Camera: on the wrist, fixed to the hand. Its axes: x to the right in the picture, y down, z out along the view.
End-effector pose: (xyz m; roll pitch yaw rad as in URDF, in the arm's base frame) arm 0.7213 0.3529 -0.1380 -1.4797 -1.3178 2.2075
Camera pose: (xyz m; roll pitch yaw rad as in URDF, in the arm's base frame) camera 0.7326 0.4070 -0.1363 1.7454 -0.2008 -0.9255
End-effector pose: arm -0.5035 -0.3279 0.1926 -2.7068 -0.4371 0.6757
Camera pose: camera -0.4753 -0.3656 0.2217 2.8418 -0.2941 2.4496
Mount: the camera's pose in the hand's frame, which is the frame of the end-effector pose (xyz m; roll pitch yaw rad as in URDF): 0.0109 0.0313 -0.0443 0.1811 -0.0826 -1.6232
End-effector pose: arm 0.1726 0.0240 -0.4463 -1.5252 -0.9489 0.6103
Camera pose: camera 0.2245 0.0080 -0.4568 1.7732 -0.5692 -2.5753
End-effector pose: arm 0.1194 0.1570 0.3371 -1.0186 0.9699 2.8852
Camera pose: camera 0.1586 0.1687 0.2999 -1.0836 -0.5783 2.3153
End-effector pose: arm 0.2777 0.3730 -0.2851 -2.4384 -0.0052 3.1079
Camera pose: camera 0.2686 0.4259 -0.2715 -3.0085 -0.6192 -1.5366
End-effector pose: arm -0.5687 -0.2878 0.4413 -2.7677 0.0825 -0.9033
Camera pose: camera -0.5960 -0.3263 0.4701 -2.8944 -0.2942 0.6972
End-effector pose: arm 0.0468 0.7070 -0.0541 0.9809 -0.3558 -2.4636
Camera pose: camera 0.0732 0.6587 -0.0490 0.6642 0.8487 2.5932
